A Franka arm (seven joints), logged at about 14 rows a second.
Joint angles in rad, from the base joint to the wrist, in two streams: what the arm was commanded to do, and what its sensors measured. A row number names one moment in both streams.
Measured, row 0:
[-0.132, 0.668, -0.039, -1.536, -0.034, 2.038, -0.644]
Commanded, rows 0 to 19:
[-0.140, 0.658, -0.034, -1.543, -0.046, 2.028, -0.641]
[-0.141, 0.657, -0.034, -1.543, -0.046, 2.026, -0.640]
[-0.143, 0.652, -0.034, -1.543, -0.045, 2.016, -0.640]
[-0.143, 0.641, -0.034, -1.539, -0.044, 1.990, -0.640]
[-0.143, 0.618, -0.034, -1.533, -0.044, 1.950, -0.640]
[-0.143, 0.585, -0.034, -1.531, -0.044, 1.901, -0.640]
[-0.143, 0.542, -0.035, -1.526, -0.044, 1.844, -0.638]
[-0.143, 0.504, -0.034, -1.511, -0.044, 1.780, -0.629]
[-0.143, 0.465, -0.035, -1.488, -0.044, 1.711, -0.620]
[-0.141, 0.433, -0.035, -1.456, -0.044, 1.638, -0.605]
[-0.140, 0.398, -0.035, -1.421, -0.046, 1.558, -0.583]
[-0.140, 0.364, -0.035, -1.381, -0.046, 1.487, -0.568]
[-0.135, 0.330, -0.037, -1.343, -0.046, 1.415, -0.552]
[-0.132, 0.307, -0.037, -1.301, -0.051, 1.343, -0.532]
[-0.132, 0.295, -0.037, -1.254, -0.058, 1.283, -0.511]
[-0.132, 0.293, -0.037, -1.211, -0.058, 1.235, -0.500]
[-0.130, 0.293, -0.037, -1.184, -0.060, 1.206, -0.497]
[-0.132, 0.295, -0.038, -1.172, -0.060, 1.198, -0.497]
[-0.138, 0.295, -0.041, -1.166, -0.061, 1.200, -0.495]
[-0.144, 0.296, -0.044, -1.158, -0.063, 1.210, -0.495]
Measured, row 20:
[-0.132, 0.265, -0.044, -1.206, -0.045, 1.224, -0.510]
